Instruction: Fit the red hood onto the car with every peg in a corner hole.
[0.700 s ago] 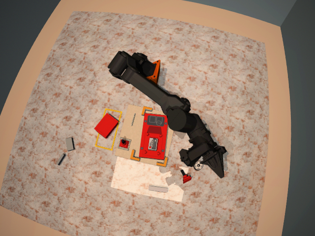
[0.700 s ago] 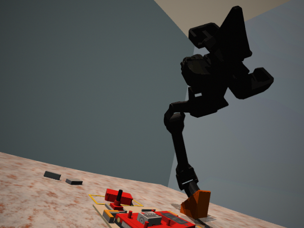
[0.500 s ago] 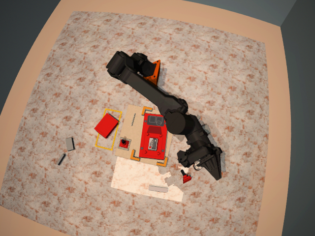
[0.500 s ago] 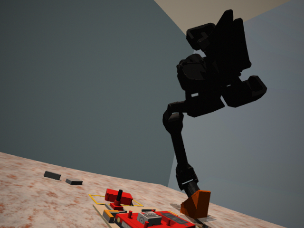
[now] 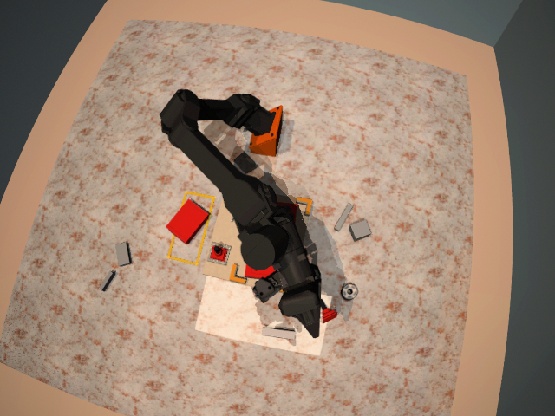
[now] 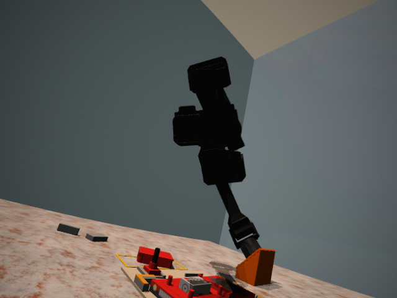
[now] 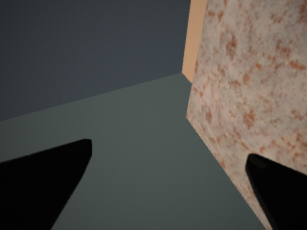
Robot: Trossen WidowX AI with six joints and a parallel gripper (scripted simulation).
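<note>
Right now my gripper tip is 36 cm to the left of the red hood, 25 cm above it and 19 cm past it. From my gripper tip the other things lie so: grey engine block: 24 cm below, 17 cm behind, 13 cm to the right.
</note>
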